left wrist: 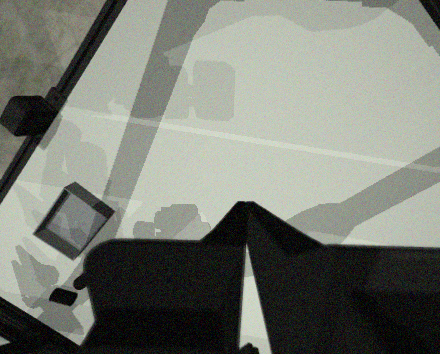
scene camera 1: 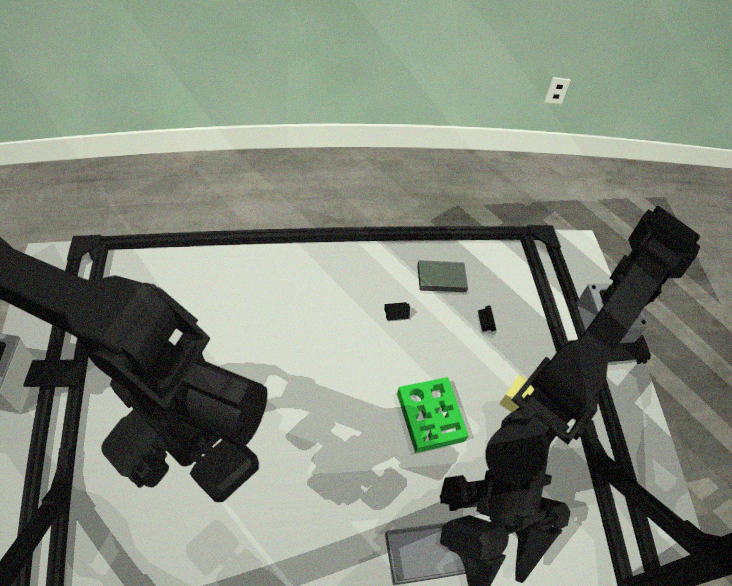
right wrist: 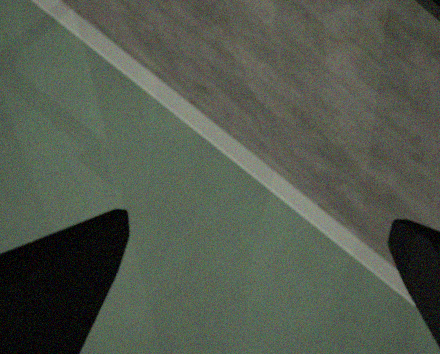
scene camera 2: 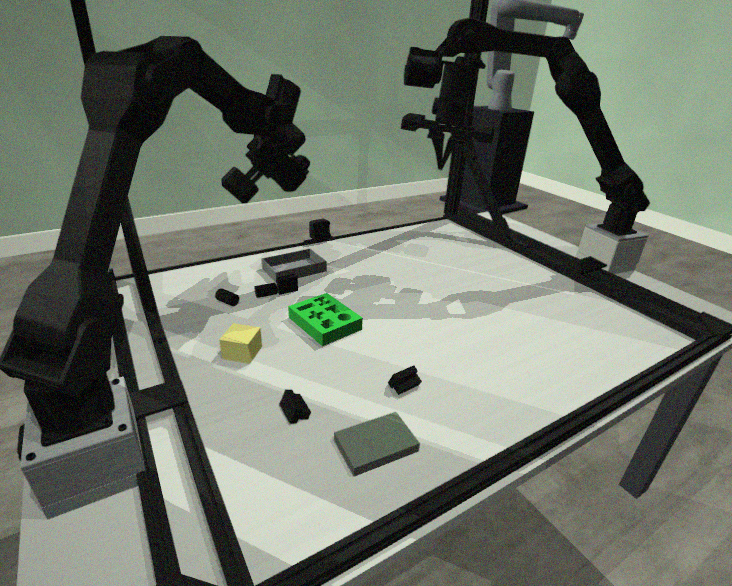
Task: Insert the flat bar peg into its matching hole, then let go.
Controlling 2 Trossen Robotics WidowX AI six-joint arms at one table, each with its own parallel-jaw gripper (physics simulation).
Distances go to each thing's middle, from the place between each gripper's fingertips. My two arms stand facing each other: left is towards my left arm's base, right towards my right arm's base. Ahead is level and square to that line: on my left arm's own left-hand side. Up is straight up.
Right now the grey tray [left wrist: 76, 216] is 180 mm below my right hand, 90 mm ahead of it and 30 mm to the left of it. From my right hand the other things lie so: green hole block [scene camera 1: 429, 406] 310 mm ahead, 180 mm below, 20 mm to the right; yellow cube [scene camera 2: 241, 343] 320 mm ahead, 180 mm to the right, 180 mm below.
Now: the grey tray 120 mm behind my left hand, 300 mm to the right of it and 210 mm below it. Also, from my left hand: green hole block (100 mm ahead, 350 mm to the right, 210 mm below); then yellow cube (110 mm ahead, 500 mm to the right, 200 mm below).
